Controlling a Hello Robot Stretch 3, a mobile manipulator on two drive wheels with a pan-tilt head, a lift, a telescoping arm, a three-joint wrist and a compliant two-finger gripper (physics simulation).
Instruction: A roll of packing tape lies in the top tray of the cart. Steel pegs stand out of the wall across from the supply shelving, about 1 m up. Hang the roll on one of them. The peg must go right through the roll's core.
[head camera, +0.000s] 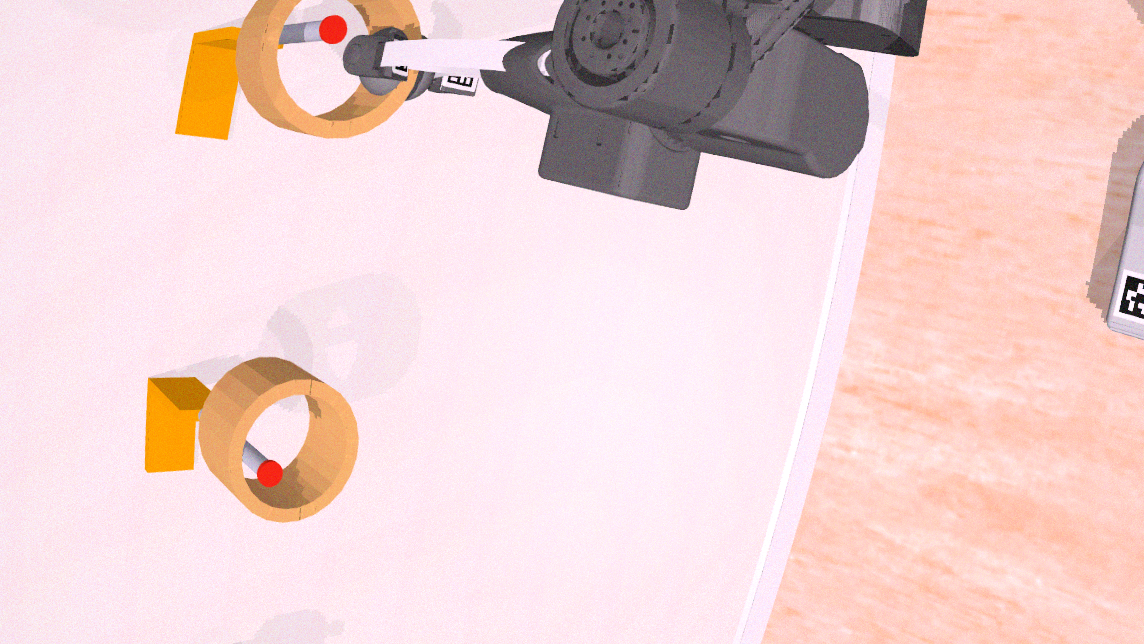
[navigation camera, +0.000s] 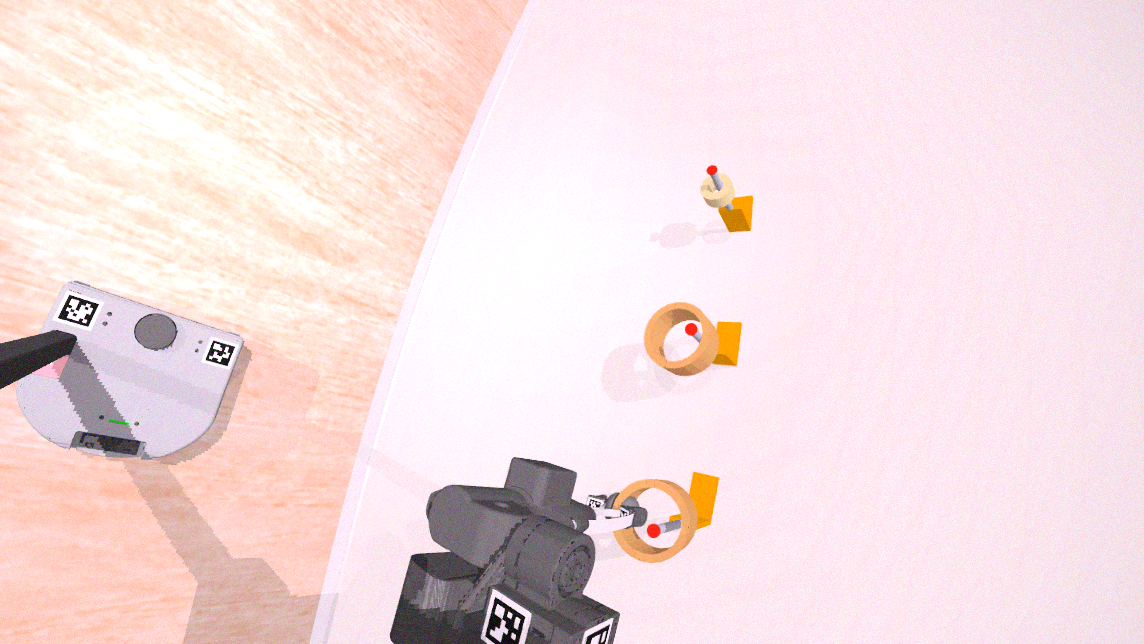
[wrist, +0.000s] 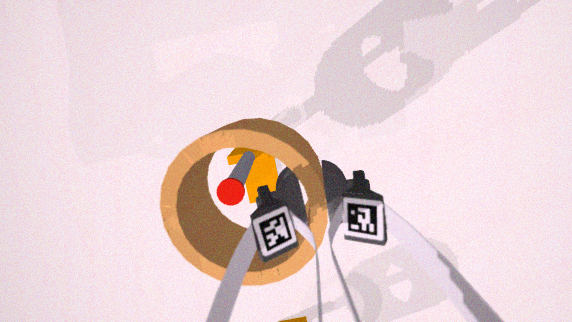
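My gripper is shut on the side wall of the tan tape roll, one finger inside the core and one outside. The roll is upright, its opening facing out from the wall. A steel peg with a red tip stands out of an orange bracket. Its tip shows within the core opening in all three views. How far it reaches through the core, and whether it touches the roll, I cannot tell. The cart does not show.
Another tan roll hangs around the neighbouring red-tipped peg. Farther along, a small pale roll is on a third peg. My base stands on the wood floor, away from the white wall.
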